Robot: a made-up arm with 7 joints.
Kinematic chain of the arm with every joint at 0, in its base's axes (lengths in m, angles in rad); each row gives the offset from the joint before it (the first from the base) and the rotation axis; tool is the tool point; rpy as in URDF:
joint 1: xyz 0 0 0 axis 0.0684 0.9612 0.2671
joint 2: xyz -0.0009 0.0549 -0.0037 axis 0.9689 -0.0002 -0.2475
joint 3: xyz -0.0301 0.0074 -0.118 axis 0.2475 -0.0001 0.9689
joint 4: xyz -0.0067 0 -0.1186 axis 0.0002 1 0
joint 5: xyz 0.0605 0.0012 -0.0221 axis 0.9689 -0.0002 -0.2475
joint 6: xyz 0.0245 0 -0.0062 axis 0.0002 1 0
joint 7: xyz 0.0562 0 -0.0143 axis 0.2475 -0.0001 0.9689
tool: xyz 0 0 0 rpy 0 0.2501 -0.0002
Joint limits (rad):
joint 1: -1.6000..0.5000
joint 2: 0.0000..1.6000
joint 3: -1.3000..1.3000
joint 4: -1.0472..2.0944
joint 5: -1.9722..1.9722
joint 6: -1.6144..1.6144
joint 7: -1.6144..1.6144
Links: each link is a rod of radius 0.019 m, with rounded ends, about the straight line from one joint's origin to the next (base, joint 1, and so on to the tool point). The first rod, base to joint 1, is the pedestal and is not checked.
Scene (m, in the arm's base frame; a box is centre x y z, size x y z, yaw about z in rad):
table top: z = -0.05
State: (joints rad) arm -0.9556 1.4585 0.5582 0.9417 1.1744 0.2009 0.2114
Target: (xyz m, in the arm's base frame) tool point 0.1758 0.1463 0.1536
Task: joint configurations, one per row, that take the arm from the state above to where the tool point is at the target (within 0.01 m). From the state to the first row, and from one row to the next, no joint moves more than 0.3 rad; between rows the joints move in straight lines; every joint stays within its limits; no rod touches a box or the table.
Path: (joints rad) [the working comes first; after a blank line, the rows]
Joints at the target: -1.4929 1.1244 0.1147 -0.4714 1.1064 -0.1589 0.2114
Straight joint move there: clear.

1: -1.0631 1.3917 0.4695 0.6591 1.1608 0.1289 0.2114
2: -1.1705 1.3248 0.3808 0.3765 1.1472 0.0570 0.2114
3: -1.2780 1.2580 0.2921 0.0938 1.1336 -0.0150 0.2114
4: -1.3854 1.1912 0.2034 -0.1888 1.1200 -0.0869 0.2114
5: -1.4929 1.1244 0.1147 -0.4714 1.1064 -0.1589 0.2114

